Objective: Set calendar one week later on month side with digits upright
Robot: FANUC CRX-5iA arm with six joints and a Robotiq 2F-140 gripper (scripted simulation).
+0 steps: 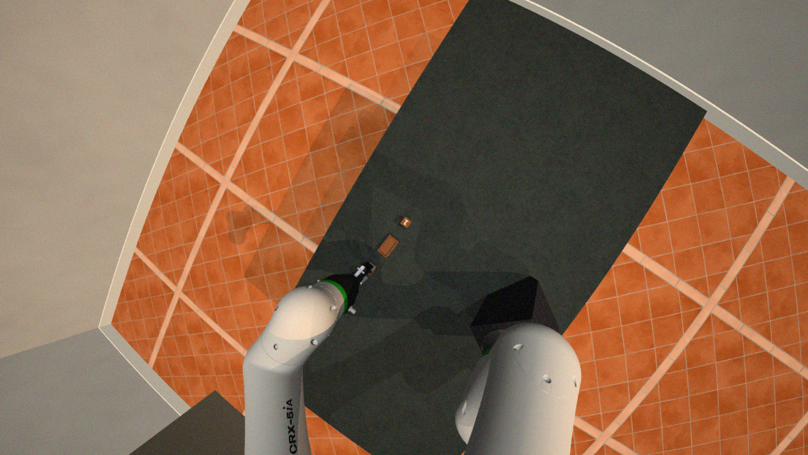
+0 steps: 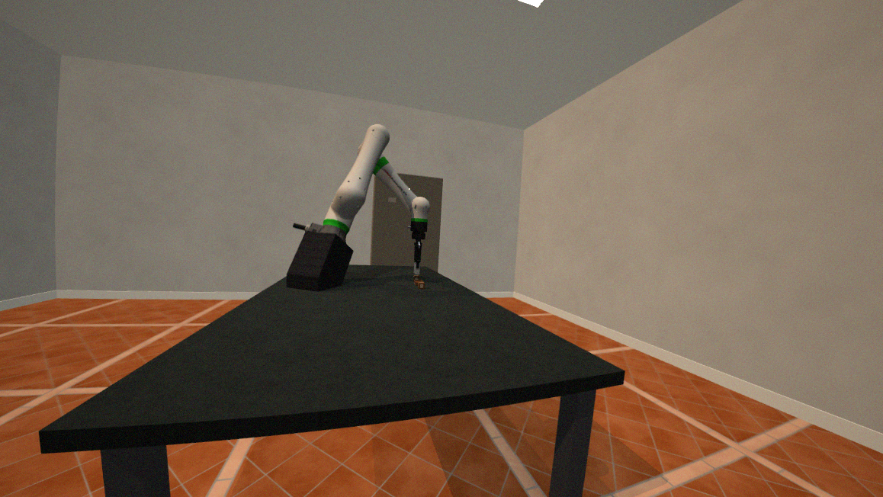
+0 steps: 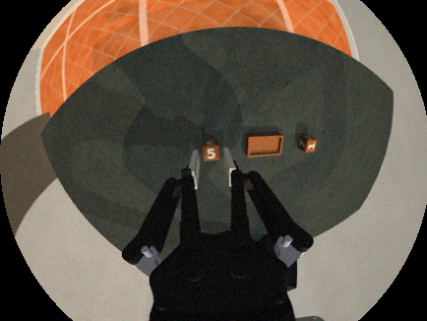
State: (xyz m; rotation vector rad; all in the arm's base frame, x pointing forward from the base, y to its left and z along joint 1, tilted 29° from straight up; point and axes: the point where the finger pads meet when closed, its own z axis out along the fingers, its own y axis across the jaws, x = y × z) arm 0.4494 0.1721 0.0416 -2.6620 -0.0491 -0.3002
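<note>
My gripper is now 6 cm above the brown cube. The rest, counted from my hand: brown tray (1 cm ahead, 11 cm to the right, 6 cm below).
</note>
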